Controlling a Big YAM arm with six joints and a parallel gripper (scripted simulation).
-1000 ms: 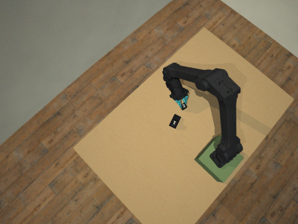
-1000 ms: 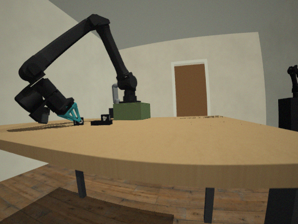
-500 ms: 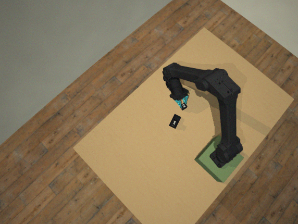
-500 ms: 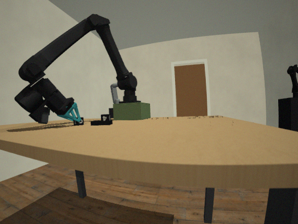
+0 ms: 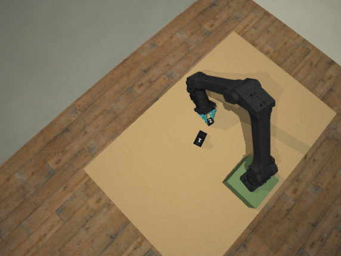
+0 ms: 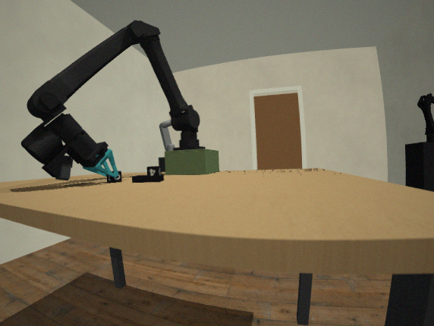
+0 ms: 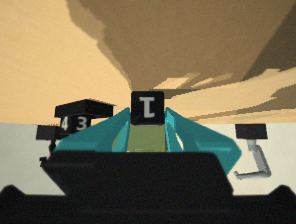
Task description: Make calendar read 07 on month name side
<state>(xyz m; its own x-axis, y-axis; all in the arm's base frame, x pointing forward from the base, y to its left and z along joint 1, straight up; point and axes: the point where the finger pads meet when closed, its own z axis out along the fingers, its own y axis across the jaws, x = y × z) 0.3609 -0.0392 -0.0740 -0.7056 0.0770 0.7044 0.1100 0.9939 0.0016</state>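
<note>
The digit cube is 10 mm below my hand and 10 mm behind it. The rest, counted from my hand: black calendar tray 100 mm to the left, 50 mm behind, 10 mm below.
</note>
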